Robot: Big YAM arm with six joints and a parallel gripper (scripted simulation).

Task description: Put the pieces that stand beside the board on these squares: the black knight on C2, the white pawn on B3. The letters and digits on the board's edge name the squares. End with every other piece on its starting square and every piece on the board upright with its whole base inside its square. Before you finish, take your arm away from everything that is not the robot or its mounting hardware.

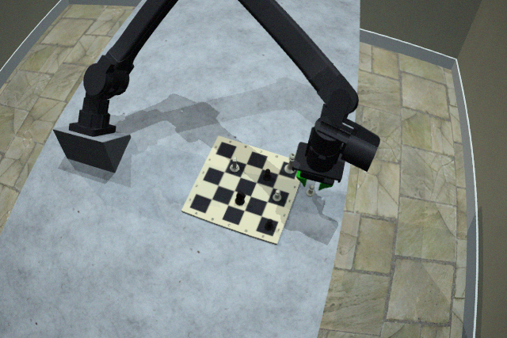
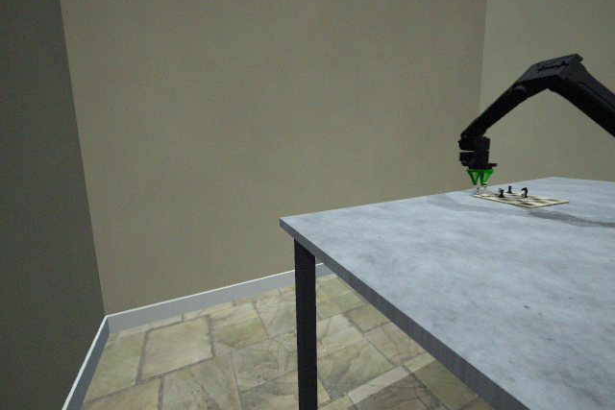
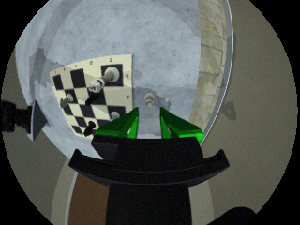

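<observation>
My hand is 14 cm past the chessboard, 3 cm to the left of it and 4 cm above it. The rest, counted from my hand: tall white piece (6 cm behind, 5 cm to the left, 1 cm below); black knight (14 cm behind, 6 cm to the right, 2 cm below).
</observation>
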